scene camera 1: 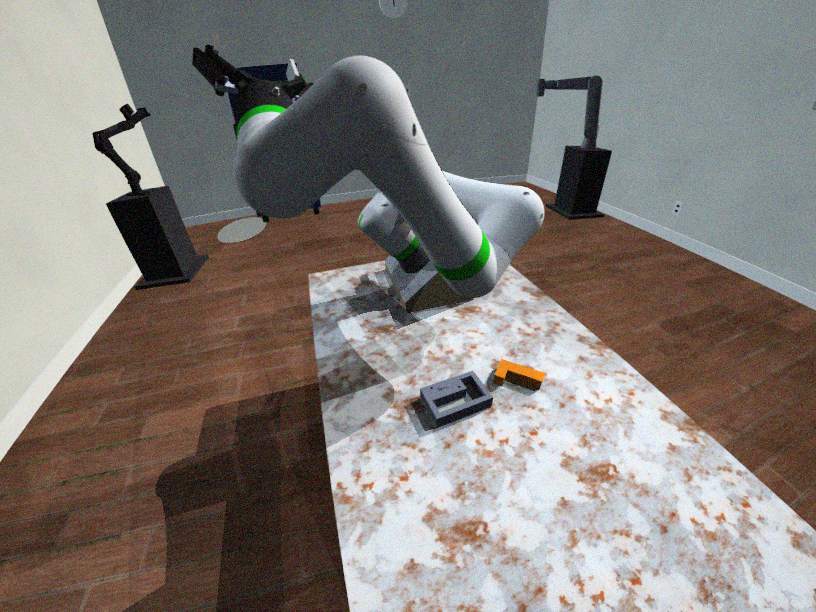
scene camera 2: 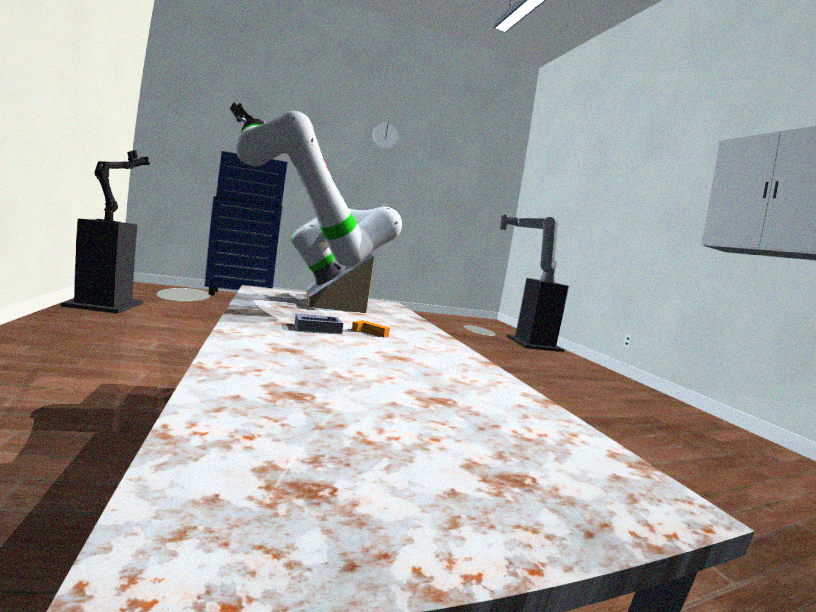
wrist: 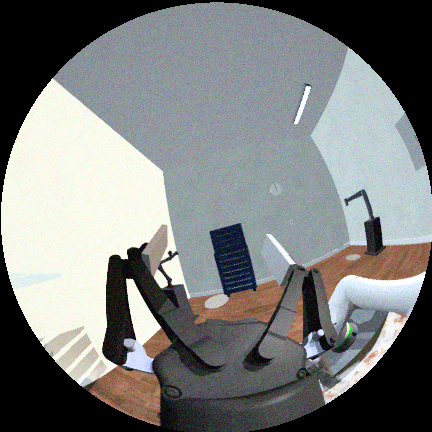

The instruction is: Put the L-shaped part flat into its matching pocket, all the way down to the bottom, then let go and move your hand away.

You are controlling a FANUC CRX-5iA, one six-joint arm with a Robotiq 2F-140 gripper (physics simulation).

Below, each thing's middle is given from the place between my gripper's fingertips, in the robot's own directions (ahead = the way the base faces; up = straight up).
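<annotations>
There is the orange L-shaped part (scene camera 1: 527,376), and I see it far to the left of my hand, far ahead of it and far below it.
</annotations>
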